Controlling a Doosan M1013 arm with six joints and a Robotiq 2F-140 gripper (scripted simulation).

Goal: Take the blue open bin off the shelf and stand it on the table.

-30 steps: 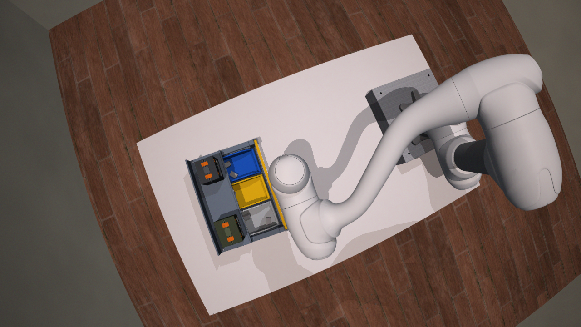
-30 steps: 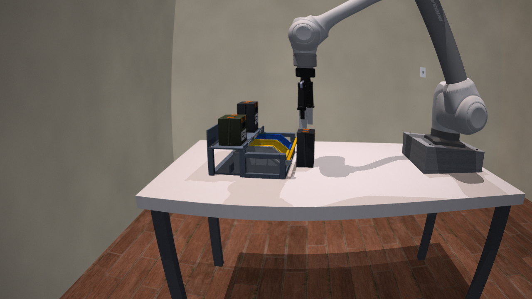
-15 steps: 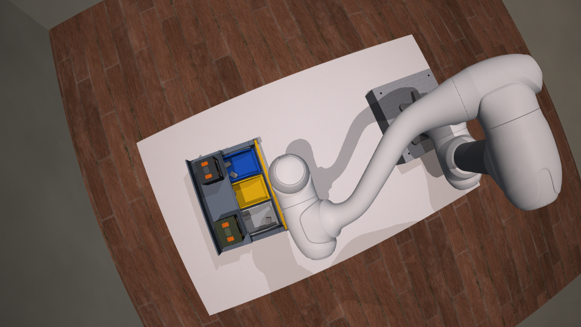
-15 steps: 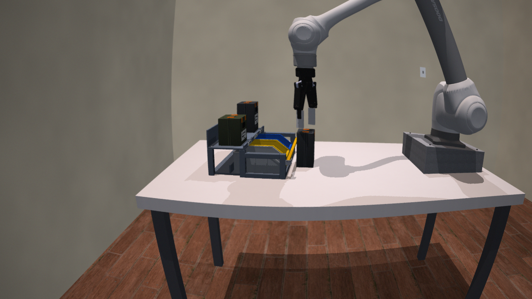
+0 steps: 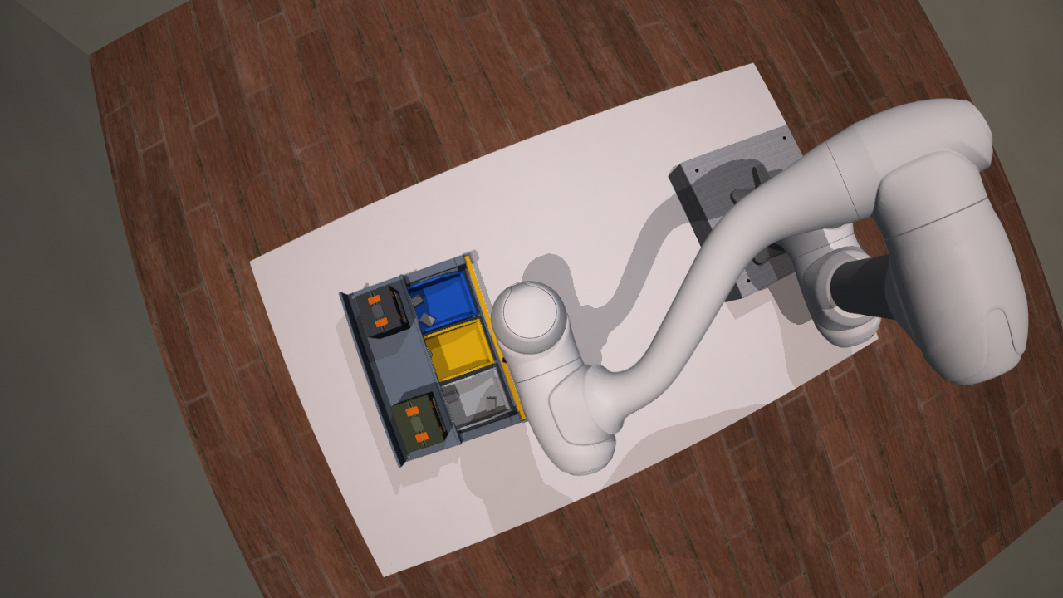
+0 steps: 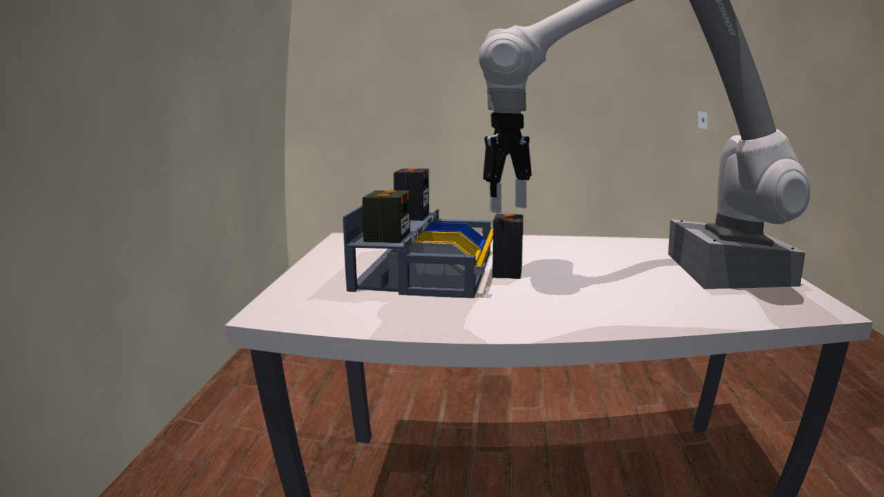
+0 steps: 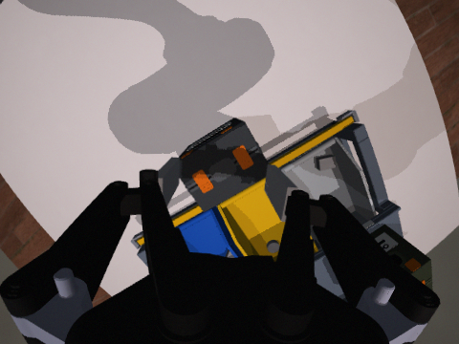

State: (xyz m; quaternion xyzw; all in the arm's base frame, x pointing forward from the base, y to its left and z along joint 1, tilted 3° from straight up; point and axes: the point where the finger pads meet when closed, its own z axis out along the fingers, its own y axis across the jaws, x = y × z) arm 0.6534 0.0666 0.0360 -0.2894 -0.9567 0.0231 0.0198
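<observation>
The black box is 110 mm below my hand. Also, from my hand: yellow bar: 110 mm below, 50 mm ahead; blue open bin: 160 mm ahead, 130 mm below, 100 mm to the right; yellow bin: 150 mm ahead, 130 mm below, 10 mm to the left.
</observation>
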